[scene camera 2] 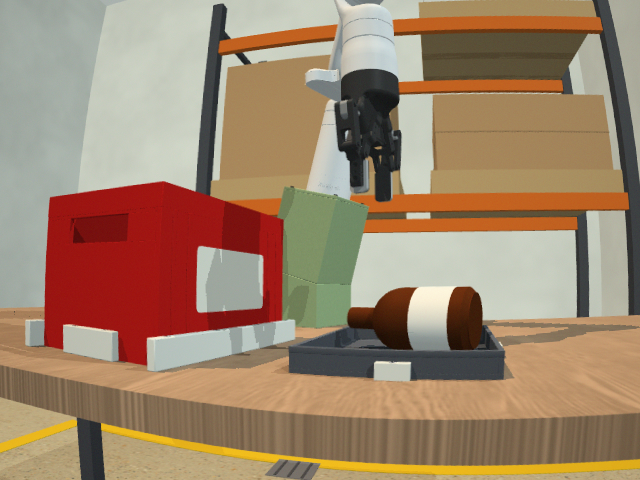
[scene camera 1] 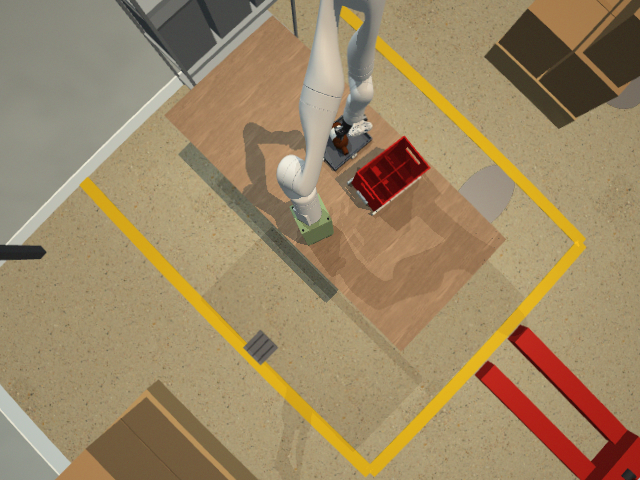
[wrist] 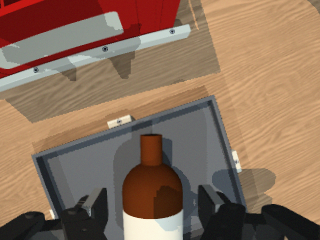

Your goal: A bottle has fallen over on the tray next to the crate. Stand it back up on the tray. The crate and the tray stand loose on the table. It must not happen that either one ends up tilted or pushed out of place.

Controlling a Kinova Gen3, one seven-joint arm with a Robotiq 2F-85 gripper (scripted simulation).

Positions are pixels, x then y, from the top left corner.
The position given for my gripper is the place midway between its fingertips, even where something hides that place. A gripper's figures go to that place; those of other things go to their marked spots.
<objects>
My gripper (scene camera 2: 372, 197) is 56 cm from the lens. A bottle (scene camera 2: 421, 318): 48 cm from the lens. A red crate (scene camera 2: 190, 262) is 47 cm from the lens. A tray (scene camera 2: 314, 356) is 41 cm from the lens. The marked spots on the red crate and the tray are 16 cm apart.
</objects>
